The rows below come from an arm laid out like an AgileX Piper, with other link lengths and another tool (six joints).
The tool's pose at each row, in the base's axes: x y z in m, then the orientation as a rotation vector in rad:
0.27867, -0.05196, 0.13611, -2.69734, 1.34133, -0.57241
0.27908, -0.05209, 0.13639, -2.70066, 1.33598, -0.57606
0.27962, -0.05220, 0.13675, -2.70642, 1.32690, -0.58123
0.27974, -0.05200, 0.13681, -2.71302, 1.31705, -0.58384
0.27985, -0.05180, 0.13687, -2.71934, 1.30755, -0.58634
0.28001, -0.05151, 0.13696, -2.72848, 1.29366, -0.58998
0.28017, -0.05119, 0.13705, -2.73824, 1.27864, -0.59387
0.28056, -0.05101, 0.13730, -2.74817, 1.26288, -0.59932
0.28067, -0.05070, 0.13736, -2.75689, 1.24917, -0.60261
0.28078, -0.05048, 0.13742, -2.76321, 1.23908, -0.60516
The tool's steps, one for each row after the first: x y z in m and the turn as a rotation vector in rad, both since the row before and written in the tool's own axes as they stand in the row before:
0.00041, -0.00029, -0.00010, 0.00052, 0.00210, -0.00433
0.00049, -0.00042, -0.00013, 0.00062, 0.00294, -0.00734
-0.00007, -0.00023, -0.00003, 0.00000, 0.00133, -0.00795
-0.00007, -0.00022, -0.00004, 0.00000, 0.00128, -0.00764
-0.00010, -0.00032, -0.00005, 0.00000, 0.00187, -0.01113
-0.00012, -0.00034, -0.00006, 0.00000, 0.00200, -0.01197
0.00017, -0.00045, -0.00011, 0.00028, 0.00297, -0.01250
-0.00015, -0.00030, -0.00005, -0.00005, 0.00168, -0.01083
-0.00008, -0.00024, -0.00004, 0.00000, 0.00132, -0.00793

